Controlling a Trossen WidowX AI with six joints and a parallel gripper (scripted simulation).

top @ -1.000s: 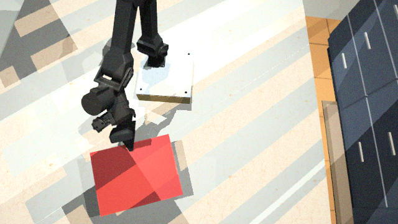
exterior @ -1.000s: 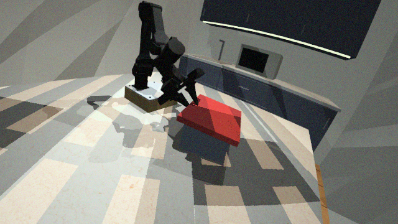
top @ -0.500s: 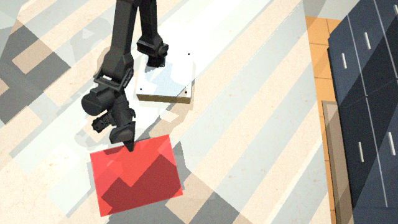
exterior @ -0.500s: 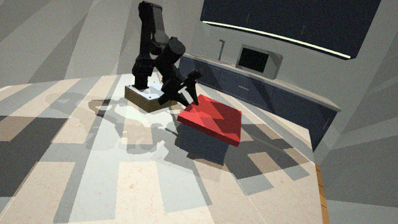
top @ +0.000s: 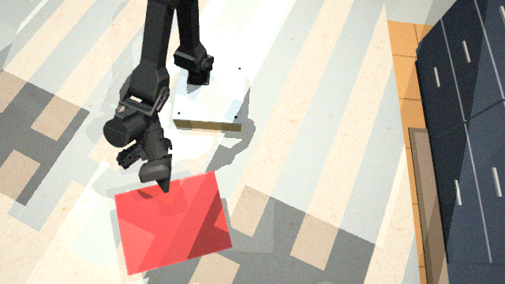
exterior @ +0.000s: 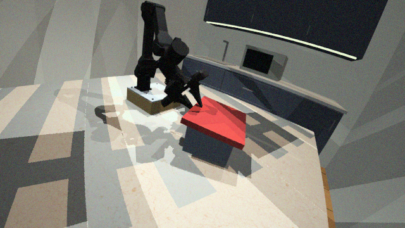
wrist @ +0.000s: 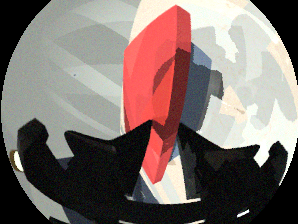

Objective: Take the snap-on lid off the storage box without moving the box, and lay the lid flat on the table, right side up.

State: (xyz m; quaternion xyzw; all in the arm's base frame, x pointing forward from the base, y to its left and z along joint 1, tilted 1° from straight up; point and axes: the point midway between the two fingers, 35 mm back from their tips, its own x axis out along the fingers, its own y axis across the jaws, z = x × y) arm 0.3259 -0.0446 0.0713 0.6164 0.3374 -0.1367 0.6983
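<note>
Right now the red lid is 7 cm ahead of my gripper tip and 2 cm to the left of it. Round my gripper tip: storage box (7 cm ahead, 2 cm to the left, 6 cm below).
</note>
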